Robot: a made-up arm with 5 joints.
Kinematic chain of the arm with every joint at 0, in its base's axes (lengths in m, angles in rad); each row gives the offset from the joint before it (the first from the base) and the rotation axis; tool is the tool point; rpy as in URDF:
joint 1: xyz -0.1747 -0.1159 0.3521 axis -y
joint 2: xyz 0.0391 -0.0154 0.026 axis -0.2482 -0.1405 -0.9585
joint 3: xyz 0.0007 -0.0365 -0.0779 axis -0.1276 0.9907 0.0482
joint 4: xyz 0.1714 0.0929 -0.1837 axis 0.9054 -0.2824 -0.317
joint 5: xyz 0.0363 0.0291 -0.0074 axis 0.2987 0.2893 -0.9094
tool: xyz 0.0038 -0.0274 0.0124 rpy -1.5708 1.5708 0
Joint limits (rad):
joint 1: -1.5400..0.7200
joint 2: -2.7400..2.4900
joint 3: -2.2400..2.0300
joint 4: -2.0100..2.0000
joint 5: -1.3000..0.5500
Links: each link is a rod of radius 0.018 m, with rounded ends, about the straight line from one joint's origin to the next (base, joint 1, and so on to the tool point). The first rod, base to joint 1, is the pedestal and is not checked.
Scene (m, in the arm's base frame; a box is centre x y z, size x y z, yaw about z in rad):
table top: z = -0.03
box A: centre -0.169 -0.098 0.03 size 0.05 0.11 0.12 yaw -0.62
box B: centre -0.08 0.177 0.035 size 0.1 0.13 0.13 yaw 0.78
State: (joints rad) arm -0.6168 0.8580 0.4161 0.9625 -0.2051
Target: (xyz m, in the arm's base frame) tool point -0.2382 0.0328 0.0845
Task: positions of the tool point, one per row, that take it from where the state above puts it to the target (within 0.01 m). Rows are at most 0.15 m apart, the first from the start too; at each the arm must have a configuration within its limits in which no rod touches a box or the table.
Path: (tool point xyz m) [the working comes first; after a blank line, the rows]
Joints at the target: -1.3040 -0.4867 -0.3829 1.0909 -0.3624
Straight joint move there: touches box A.

1: -0.2758 -0.2419 0.0450
2: -0.3482 -0.2070 0.0665
3: -0.4163 -0.1710 0.1117
4: -0.4712 -0.1351 0.1793
5: -0.4095 -0.0867 0.1101
6: -0.3282 -0.0257 0.0768
7: -0.2382 0.0328 0.0845

